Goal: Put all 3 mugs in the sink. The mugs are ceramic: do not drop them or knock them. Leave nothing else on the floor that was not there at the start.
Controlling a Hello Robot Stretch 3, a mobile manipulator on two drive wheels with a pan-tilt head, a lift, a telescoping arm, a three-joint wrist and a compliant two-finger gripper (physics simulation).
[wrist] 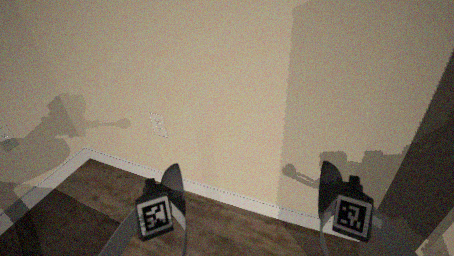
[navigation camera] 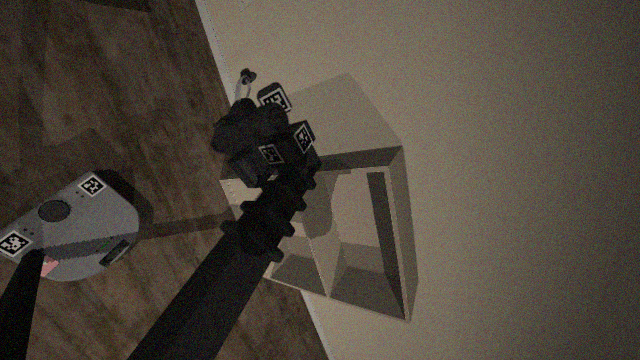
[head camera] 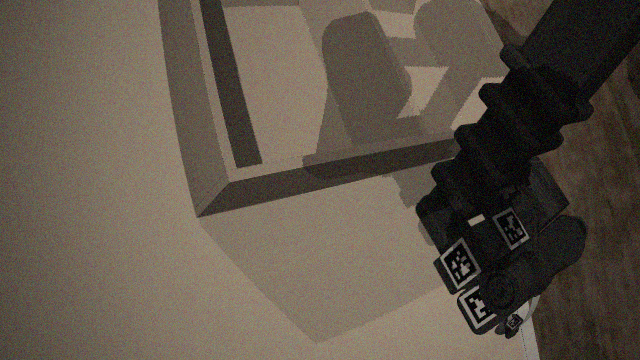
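Seen in the pictures: robot's base at its link origin: [navigation camera: 56,209].
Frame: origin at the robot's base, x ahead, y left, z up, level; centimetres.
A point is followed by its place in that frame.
My gripper [wrist: 249,182] {x -2.0, y -47.0, z 83.4 cm} is open in the wrist view, its two fingers well apart, with wall, white skirting and wooden floor showing between and beyond them. In the head and navigation views the gripper is partly hidden behind its own wrist, in front of the wall and close to one end of a pale box-like unit. No mug shows in the head, navigation or wrist view. I cannot make out a sink in these views.
The pale unit [head camera: 185,125] {x -62.4, y -70.9, z 106.0 cm} [navigation camera: 407,225] {x -76.3, y -63.0, z 106.0 cm} has open recesses and stands against the beige wall [head camera: 75,150] {x -69.7, y -79.8, z 133.4 cm} [navigation camera: 500,150] {x -55.2, y -84.9, z 141.8 cm} [wrist: 215,75]. A wall outlet [wrist: 158,125] is above the skirting [wrist: 235,200]. My base [navigation camera: 95,210] {x -7.5, y -7.3, z 16.0 cm} stands on the wooden floor [navigation camera: 75,75] {x 38.1, y -40.9, z 0.0 cm}.
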